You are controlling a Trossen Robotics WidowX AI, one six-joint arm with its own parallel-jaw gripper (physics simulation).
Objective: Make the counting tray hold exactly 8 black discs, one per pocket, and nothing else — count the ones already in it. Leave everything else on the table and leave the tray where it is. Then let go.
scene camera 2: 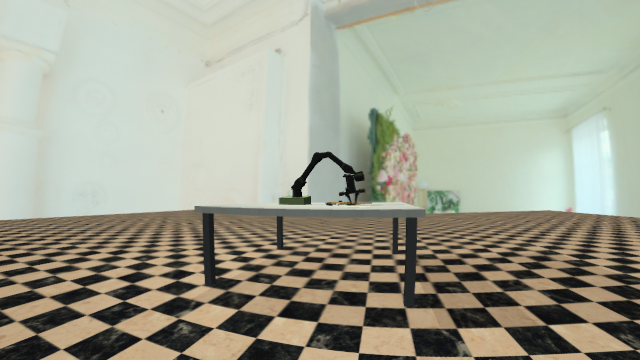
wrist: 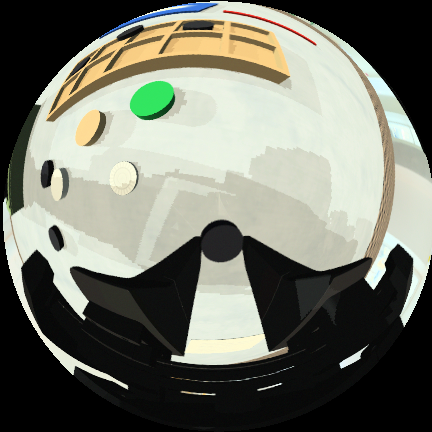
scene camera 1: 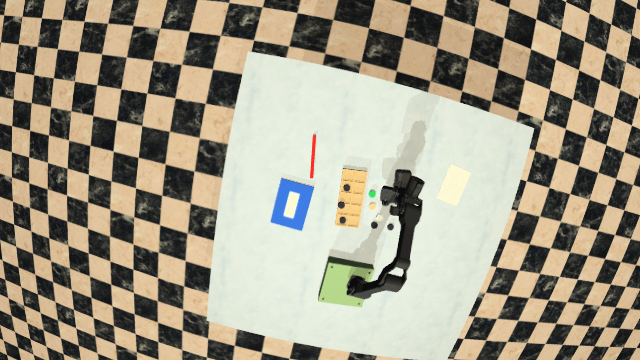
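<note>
The tan counting tray (scene camera 1: pixel 363 190) (wrist: pixel 200 61) holds three black discs, (scene camera 1: pixel 347 187) (wrist: pixel 198 25) among them, each in its own pocket. My gripper (scene camera 2: pixel 353 202) (wrist: pixel 221 241) is shut on a black disc (wrist: pixel 221 245), low at the table, to the right of the tray in scene camera 1. Two loose black discs lie near the tray's lower right: one black disc (scene camera 1: pixel 374 225) (wrist: pixel 47 174) is beside a white disc, the other black disc (scene camera 1: pixel 390 226) (wrist: pixel 56 238) farther right. Whether another disc is under the gripper is hidden.
A green disc (scene camera 1: pixel 372 193) (wrist: pixel 152 100), a tan disc (scene camera 1: pixel 372 206) (wrist: pixel 90 128), a white disc (scene camera 1: pixel 379 218) (wrist: pixel 58 184) and a cream disc (wrist: pixel 123 178) lie between tray and gripper. Also there: blue frame (scene camera 1: pixel 277 202), red stick (scene camera 1: pixel 313 156), cream sheet (scene camera 1: pixel 454 185), green base (scene camera 1: pixel 332 290).
</note>
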